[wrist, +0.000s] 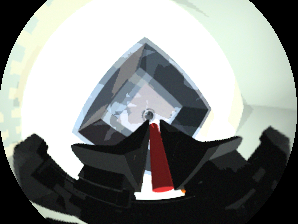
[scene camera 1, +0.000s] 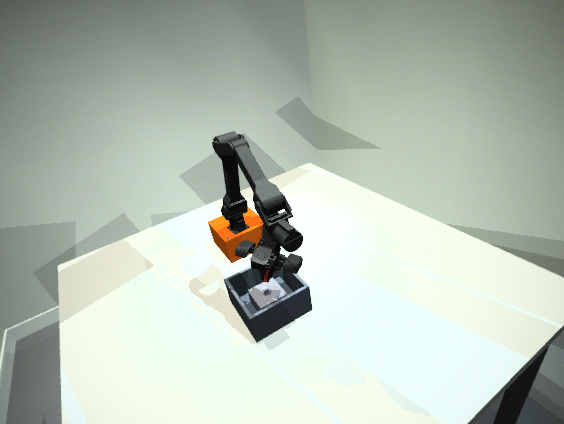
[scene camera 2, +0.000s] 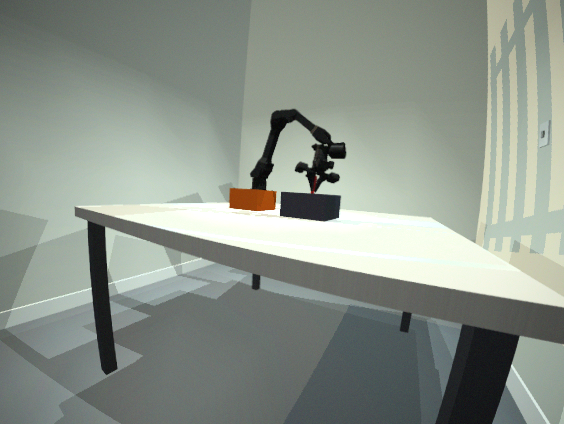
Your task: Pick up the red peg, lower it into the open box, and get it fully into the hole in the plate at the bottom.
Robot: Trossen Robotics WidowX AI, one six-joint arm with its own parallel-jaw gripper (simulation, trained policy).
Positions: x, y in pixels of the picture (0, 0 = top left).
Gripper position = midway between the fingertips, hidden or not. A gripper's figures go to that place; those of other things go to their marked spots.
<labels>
The gripper [wrist: 154, 122] is 0.10 m from the lens. A dark grey box [wrist: 145, 63] is 0.18 m from the lens. A plate [wrist: 147, 100] is 0.14 m from the lens. A red peg [wrist: 160, 181] is 0.05 m from the lens. The marked spots on the plate and the dark grey box are 0.08 m apart.
</labels>
